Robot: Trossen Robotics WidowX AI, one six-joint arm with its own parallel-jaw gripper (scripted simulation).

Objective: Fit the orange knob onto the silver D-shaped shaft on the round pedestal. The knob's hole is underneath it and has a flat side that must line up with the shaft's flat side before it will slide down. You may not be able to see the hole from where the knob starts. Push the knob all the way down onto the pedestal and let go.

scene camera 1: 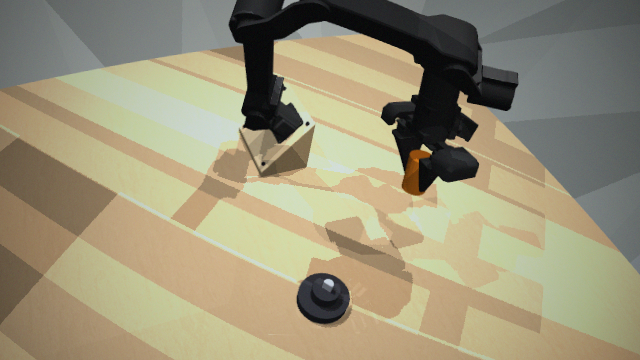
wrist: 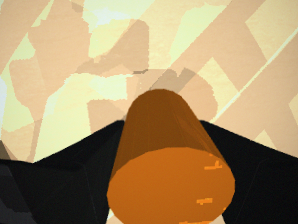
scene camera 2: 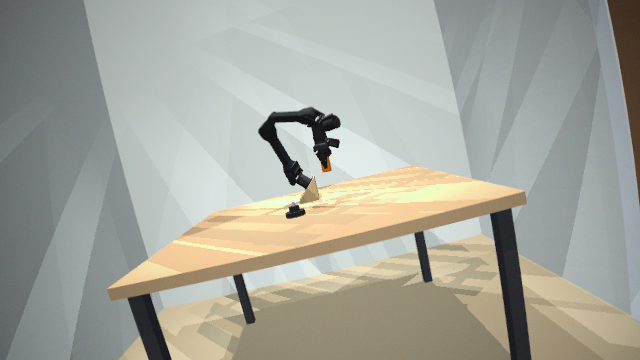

Scene:
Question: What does my gripper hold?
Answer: An orange knob.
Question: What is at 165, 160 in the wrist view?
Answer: An orange knob.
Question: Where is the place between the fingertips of my gripper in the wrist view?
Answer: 160, 127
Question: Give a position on a black round pedestal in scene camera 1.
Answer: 323, 298

